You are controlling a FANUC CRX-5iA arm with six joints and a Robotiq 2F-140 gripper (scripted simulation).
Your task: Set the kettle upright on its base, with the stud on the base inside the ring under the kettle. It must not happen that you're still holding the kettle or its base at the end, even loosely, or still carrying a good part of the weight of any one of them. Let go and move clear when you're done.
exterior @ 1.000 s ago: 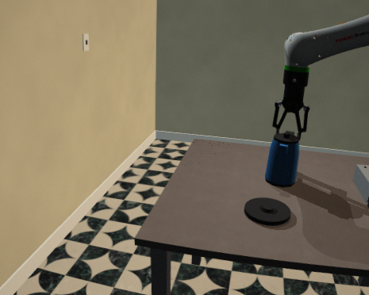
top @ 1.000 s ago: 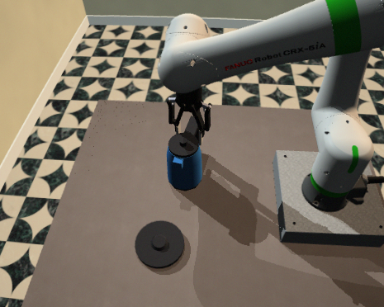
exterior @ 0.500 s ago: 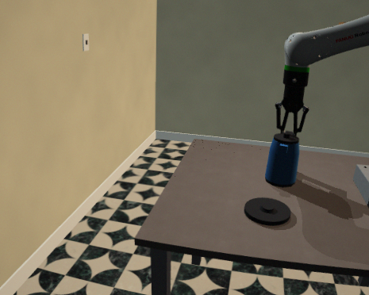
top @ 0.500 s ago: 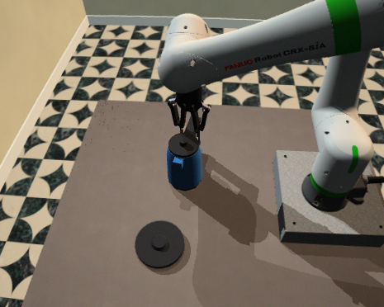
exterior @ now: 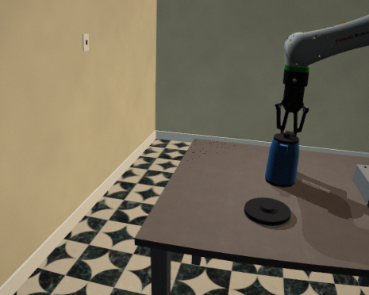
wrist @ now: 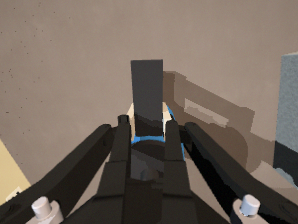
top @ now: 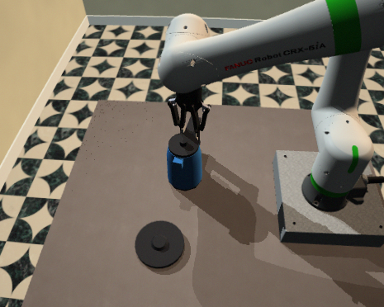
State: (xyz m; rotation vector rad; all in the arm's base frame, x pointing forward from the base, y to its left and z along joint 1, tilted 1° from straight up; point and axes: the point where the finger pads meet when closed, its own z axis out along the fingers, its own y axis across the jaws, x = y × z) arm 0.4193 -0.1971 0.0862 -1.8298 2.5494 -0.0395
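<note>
Right now the blue kettle is 10 mm ahead of my hand, 30 mm to the left of it and 50 mm below it. From my hand the other things lie so: round black base: 110 mm ahead, 320 mm to the left, 140 mm below.
</note>
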